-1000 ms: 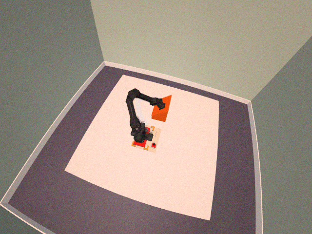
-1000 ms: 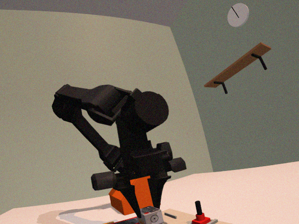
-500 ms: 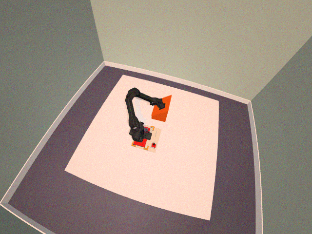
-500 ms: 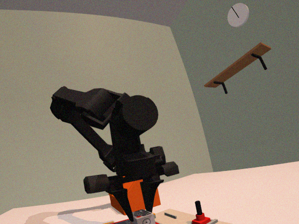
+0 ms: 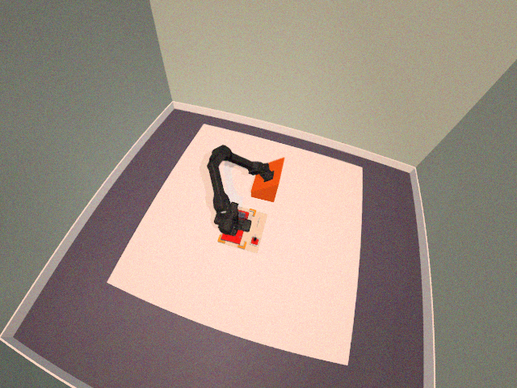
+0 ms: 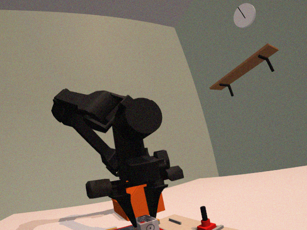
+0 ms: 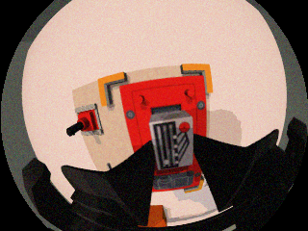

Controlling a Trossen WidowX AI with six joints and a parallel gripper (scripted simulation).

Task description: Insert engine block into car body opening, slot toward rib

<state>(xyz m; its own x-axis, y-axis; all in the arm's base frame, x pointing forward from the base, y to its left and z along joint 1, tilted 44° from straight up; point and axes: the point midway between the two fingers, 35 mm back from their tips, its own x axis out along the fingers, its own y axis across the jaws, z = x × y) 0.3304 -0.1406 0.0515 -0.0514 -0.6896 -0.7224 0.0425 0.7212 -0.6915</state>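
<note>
Now: the grey engine block 10 mm below my gripper tip.
</note>
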